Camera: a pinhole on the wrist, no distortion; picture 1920 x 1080 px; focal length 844.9 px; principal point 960.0 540.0 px. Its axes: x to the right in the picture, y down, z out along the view. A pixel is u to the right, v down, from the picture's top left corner.
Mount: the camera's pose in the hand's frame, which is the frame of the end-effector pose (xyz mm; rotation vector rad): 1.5 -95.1 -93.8 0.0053 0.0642 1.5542
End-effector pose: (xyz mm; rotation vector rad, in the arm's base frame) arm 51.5 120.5 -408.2 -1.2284 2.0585 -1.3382
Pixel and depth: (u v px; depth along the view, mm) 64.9 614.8 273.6
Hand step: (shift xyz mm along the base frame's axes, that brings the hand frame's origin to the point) 314.6 -148.2 236.4
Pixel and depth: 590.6 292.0 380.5
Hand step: 248.9 -298.0 100.7
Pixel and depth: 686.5 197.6 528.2
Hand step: 292.3 -464.6 48.9
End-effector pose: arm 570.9 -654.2 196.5 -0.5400 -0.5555 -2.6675
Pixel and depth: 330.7 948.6 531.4
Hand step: 144.4 667.2 149.6
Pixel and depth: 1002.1 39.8 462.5
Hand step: -176.8 128.6 411.6
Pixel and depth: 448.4 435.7 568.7
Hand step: -113.5 548.1 324.0
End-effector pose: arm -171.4 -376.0 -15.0 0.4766 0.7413 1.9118
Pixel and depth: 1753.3 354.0 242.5
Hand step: -38.6 56.6 196.7
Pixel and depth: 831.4 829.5 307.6
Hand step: 259.0 22.8 73.8
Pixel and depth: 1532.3 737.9 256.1
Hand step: 57.3 -23.1 176.0
